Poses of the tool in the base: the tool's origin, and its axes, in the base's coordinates. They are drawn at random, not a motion.
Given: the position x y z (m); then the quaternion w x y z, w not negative.
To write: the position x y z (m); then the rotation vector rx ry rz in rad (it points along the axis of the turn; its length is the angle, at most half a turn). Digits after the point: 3 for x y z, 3 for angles.
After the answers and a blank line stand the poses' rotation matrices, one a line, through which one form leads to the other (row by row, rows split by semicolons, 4 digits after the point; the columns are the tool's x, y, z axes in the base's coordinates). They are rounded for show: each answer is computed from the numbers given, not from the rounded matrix.
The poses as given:
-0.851, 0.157, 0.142, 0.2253, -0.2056, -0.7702, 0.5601
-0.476, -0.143, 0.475, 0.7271, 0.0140, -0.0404, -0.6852
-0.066, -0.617, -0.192, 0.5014, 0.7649, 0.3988, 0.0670
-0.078, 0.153, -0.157, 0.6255, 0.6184, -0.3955, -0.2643
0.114, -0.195, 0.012, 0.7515, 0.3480, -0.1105, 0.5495
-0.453, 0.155, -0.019, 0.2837, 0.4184, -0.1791, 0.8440
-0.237, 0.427, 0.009, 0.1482, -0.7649, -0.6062, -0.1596
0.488, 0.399, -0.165, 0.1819, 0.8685, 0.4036, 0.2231
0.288, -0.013, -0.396, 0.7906, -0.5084, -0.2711, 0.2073
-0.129, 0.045, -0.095, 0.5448, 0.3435, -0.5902, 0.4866
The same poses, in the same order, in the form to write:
-0.851, 0.157, 0.142, -0.567, -2.124, 1.545
-0.476, -0.143, 0.475, 0.031, -0.089, -1.510
-0.066, -0.617, -0.192, 1.849, 0.964, 0.162
-0.078, 0.153, -0.157, 1.419, -0.907, -0.606
0.114, -0.195, 0.012, 0.760, -0.241, 1.200
-0.453, 0.155, -0.019, 1.120, -0.479, 2.259
-0.237, 0.427, 0.009, -2.200, -1.743, -0.459
0.488, 0.399, -0.165, 2.452, 1.139, 0.630
0.288, -0.013, -0.396, -1.094, -0.584, 0.446
-0.129, 0.045, -0.095, 0.815, -1.400, 1.154

-0.8139 0.0643 -0.5774; 0.5691 0.2880 -0.7702; 0.1167 -0.9555 -0.2710
0.0577 0.9953 -0.0779; -0.9975 0.0606 0.0350; 0.0396 0.0757 0.9963
0.6729 0.5429 0.5024; 0.6773 -0.1791 -0.7136; -0.2974 0.8205 -0.4882
0.5474 -0.1585 -0.8217; -0.8198 0.0954 -0.5646; 0.1679 0.9827 -0.0777
0.3717 -0.9028 0.2164; 0.7490 0.1539 -0.6445; 0.5485 0.4016 0.7334
-0.4889 -0.6288 0.6047; 0.3290 -0.7749 -0.5397; 0.8079 -0.0649 0.5857
0.2141 0.9747 0.0645; 0.8801 -0.2211 0.4202; 0.4238 -0.0332 -0.9051
0.5747 0.6199 0.5343; 0.7822 -0.6081 -0.1359; 0.2407 0.4960 -0.8343
0.7671 -0.0521 -0.6395; 0.6034 0.3971 0.6915; 0.2179 -0.9163 0.3361
-0.1703 -0.9357 -0.3088; 0.1247 0.2904 -0.9487; 0.9775 -0.2001 0.0673

